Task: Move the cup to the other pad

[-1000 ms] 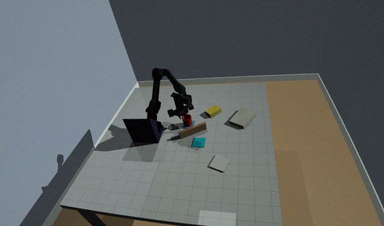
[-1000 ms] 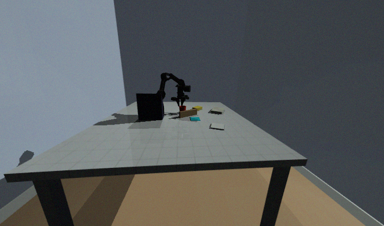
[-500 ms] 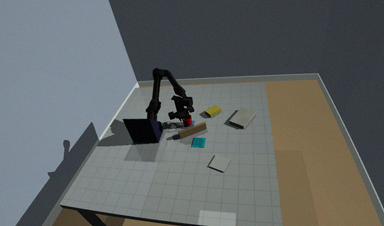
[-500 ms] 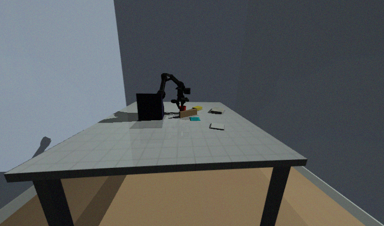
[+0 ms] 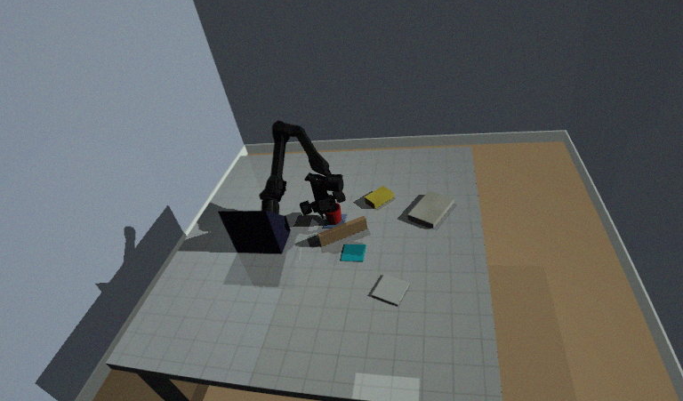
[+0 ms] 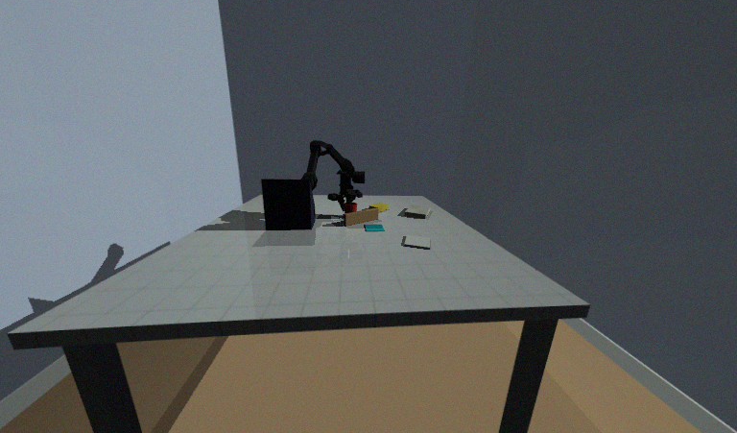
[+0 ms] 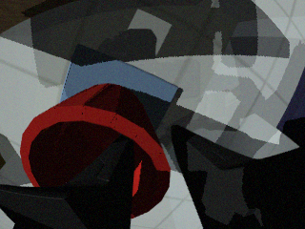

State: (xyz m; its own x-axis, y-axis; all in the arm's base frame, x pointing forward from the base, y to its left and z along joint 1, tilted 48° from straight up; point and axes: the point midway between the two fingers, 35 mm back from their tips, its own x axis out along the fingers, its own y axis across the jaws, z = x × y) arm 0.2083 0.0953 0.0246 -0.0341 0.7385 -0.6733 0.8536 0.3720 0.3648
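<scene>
Now: the green marble 10 mm ahead of my gripper tip, 10 mm to the left of it and 20 mm below it. The rest, counted from my gripper tip: blue marble: 10 mm ahead, 20 mm to the left, 20 mm below; then blue pad: 30 mm ahead, 10 mm to the left, 50 mm below; then red cup: 30 mm ahead, 20 mm to the left.
</scene>
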